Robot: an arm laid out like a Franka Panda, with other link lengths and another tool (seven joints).
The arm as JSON. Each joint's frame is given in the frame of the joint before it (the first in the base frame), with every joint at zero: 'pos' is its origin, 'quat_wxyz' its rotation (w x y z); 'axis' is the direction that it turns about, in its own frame. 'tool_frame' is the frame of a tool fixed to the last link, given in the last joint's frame.
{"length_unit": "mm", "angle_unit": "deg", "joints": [
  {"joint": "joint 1", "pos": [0.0, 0.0, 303.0], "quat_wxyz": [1.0, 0.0, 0.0, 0.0], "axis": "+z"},
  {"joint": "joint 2", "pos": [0.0, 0.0, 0.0], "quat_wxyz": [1.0, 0.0, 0.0, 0.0], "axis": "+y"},
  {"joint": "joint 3", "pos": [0.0, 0.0, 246.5], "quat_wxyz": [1.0, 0.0, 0.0, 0.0], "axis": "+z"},
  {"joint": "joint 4", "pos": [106.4, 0.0, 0.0], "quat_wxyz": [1.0, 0.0, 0.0, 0.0], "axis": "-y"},
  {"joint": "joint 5", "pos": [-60.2, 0.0, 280.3], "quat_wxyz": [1.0, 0.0, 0.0, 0.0], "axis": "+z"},
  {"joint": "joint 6", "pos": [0.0, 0.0, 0.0], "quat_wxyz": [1.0, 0.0, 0.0, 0.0], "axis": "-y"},
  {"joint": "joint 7", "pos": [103.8, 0.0, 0.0], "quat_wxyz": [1.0, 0.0, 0.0, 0.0], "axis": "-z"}
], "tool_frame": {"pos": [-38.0, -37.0, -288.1], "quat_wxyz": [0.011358, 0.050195, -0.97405, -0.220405]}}
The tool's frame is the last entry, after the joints.
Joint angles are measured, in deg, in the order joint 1, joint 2, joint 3, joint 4, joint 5, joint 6, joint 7. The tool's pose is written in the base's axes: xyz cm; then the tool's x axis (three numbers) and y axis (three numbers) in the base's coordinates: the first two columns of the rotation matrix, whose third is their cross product. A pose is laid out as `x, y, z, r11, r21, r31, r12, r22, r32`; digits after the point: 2 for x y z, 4 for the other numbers.
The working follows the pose.
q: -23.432 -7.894 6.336 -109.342 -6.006 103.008 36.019
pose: 38.86, -15.77, 28.10, -0.6952, 0.7143, -0.0805, 0.6524, 0.6739, 0.3468
Where each joint sits with the arm in this pose, in the base's axes (m; each line is computed from the numbers above, not from the rounded line before):
joint 1: 0.0000 0.0000 0.3030
joint 2: 0.0000 0.0000 0.3030
joint 3: -0.0311 0.0135 0.5472
joint 4: 0.0697 -0.0174 0.5617
joint 5: 0.3437 -0.1019 0.5648
joint 6: 0.3437 -0.1019 0.5648
joint 7: 0.4435 -0.1302 0.5674
the tool: 0.3886 -0.1577 0.2810

